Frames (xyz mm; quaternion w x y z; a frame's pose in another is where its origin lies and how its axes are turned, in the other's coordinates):
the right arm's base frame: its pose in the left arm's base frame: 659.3 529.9 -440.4 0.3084 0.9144 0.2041 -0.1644
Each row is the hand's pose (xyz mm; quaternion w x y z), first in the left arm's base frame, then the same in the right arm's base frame.
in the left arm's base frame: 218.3 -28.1 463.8 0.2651 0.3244 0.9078 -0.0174
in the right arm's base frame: -917.8 645.3 -254.0 0.5666 -0.2881 0.2633 -0.7257
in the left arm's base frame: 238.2 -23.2 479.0 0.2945 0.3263 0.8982 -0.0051
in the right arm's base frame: -905.8 658.8 -272.1 0.5734 -0.3153 0.2659 -0.7079
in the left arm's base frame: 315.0 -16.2 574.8 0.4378 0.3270 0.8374 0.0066
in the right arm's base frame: -878.5 737.8 -362.3 0.6039 -0.4385 0.2287 -0.6250
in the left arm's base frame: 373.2 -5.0 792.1 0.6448 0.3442 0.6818 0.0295
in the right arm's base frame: -918.0 865.2 -543.8 0.6479 -0.6016 0.1622 -0.4381
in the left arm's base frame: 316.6 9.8 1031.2 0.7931 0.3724 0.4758 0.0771
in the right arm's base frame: -1064.8 946.4 -723.9 0.6696 -0.7043 0.1166 -0.2049
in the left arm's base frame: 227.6 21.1 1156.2 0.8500 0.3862 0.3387 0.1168
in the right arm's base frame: -1191.8 958.1 -810.0 0.6652 -0.7377 0.1013 -0.0551
